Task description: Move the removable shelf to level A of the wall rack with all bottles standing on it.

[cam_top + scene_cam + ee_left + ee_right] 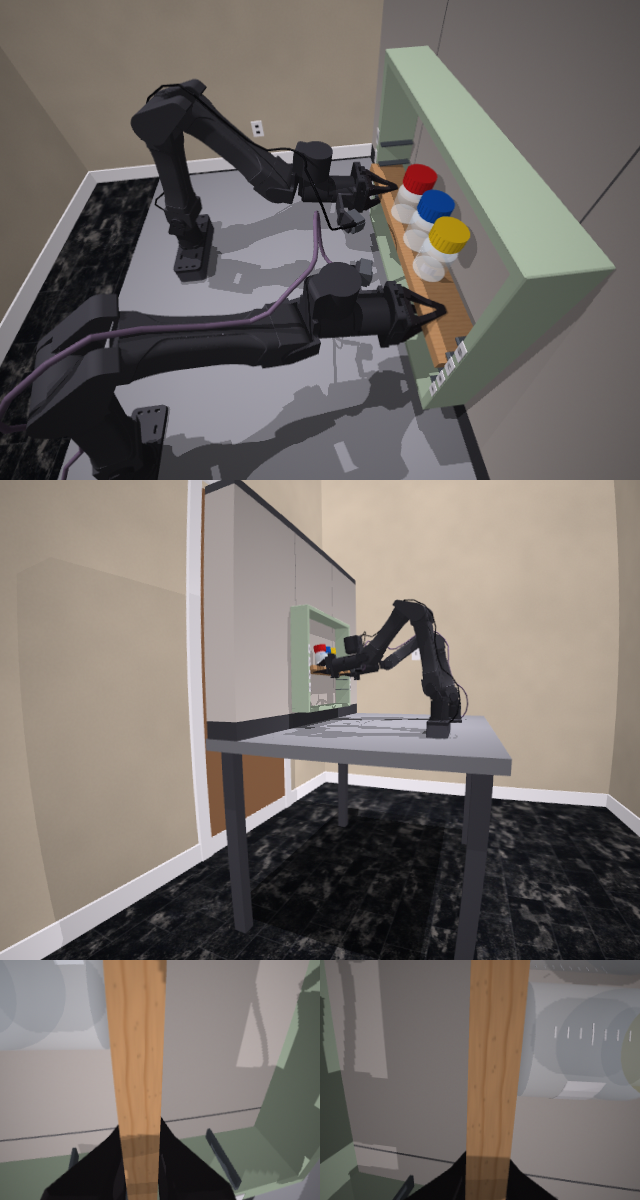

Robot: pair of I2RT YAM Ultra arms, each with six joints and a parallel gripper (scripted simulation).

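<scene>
My right hand is 8 cm to the right of the yellow-capped bottle, 6 cm below it and 1 cm short of it. From my right hand the other things lie so: green wall rack: 15 cm to the left, 4 cm above, 1 cm ahead; then blue-capped bottle: 14 cm to the left, 6 cm above; then wooden shelf: 15 cm to the left, 1 cm behind.
Right now the rack slot is 80 mm to the left of my left hand, 30 mm below it and 10 mm behind it. The rest, counted from my left hand: green wall rack 150 mm to the right, 40 mm above, 30 mm ahead; then wooden shelf 150 mm to the right, 20 mm ahead; then red-capped bottle 90 mm to the right, 60 mm above, 10 mm ahead.
</scene>
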